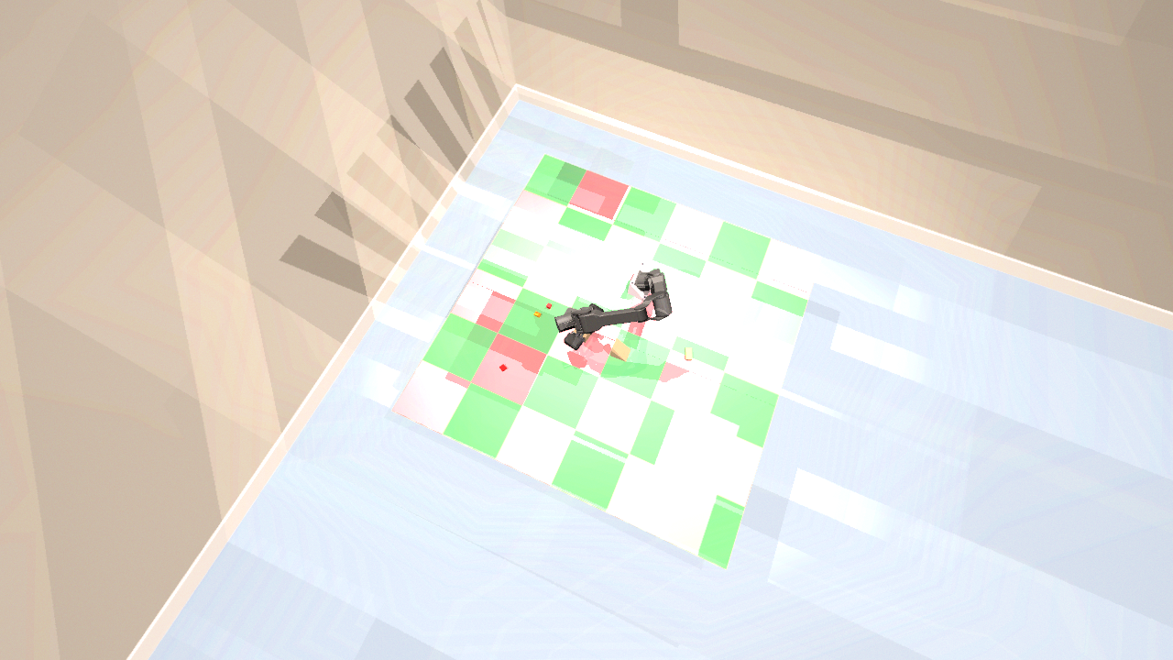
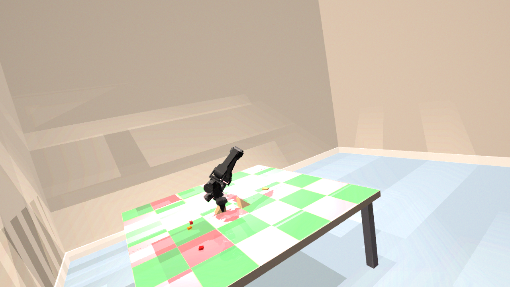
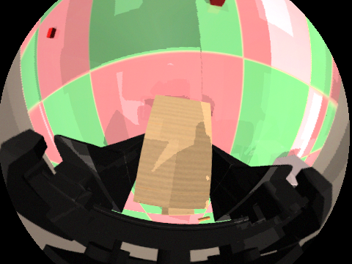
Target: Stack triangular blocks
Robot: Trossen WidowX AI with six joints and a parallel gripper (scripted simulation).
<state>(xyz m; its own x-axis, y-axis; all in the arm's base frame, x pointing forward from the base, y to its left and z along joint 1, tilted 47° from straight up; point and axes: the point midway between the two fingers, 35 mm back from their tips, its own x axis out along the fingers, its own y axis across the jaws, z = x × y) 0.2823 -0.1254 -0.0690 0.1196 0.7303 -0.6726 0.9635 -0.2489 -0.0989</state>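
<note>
Now: gripper tip 1 cm to the right of the triangular block and 1 cm below it.
</note>
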